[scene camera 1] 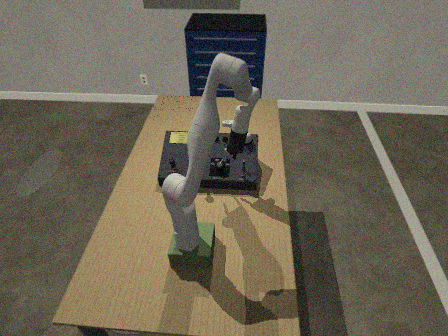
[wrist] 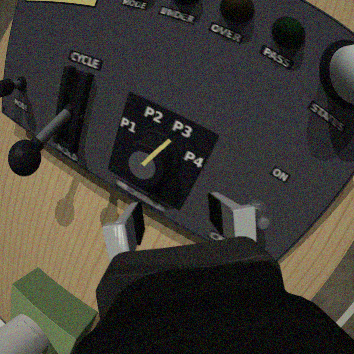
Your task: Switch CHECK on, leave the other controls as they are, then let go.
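Pixels of known places: gripper, fingertip midpoint: (scene camera 1: 229,160) (wrist: 175,211); arm's base, origin of the base link: (scene camera 1: 188,240) (wrist: 31,330).
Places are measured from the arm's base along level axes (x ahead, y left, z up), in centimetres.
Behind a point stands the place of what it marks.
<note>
The CHECK switch (wrist: 263,221) @[y -12.4, x 48.1, z 4.2 cm] (scene camera 1: 244,169) @[y -13.1, x 47.3, z 0.6 cm] is a small light toggle on the dark control panel (scene camera 1: 181,159) @[y 19.7, x 45.6, z 0.5 cm] (wrist: 190,75) @[y 0.4, x 54.2, z 2.6 cm]. In the wrist view it is partly hidden behind the right finger, below the ON label (wrist: 280,174) @[y -11.9, x 52.3, z 1.0 cm]. The OFF label is mostly covered by that finger, and the CHECK label does not show. I cannot tell the toggle's position. My gripper (wrist: 175,211) @[y -6.0, x 44.8, z 6.2 cm] (scene camera 1: 235,156) @[y -6.0, x 44.8, z 6.2 cm] is open with nothing between its fingers. It hangs above the panel's right part, with the toggle outside the finger gap, beyond the right finger.
A rotary knob (wrist: 142,165) @[y -1.0, x 44.9, z 2.3 cm] has its yellow pointer toward P3. The CYCLE lever (wrist: 52,125) @[y 10.3, x 41.8, z 2.3 cm] with a black ball stands left of it. Dark OVER (wrist: 237,9) @[y -0.3, x 60.3, z 7.0 cm] and green PASS (wrist: 288,32) @[y -4.5, x 61.1, z 7.1 cm] lamps and a white STATUS dome (wrist: 345,72) @[y -9.5, x 60.6, z 8.7 cm] sit farther back. The panel stands on a wooden table (scene camera 1: 135,215) @[y 31.8, x 13.0, z -9.6 cm].
</note>
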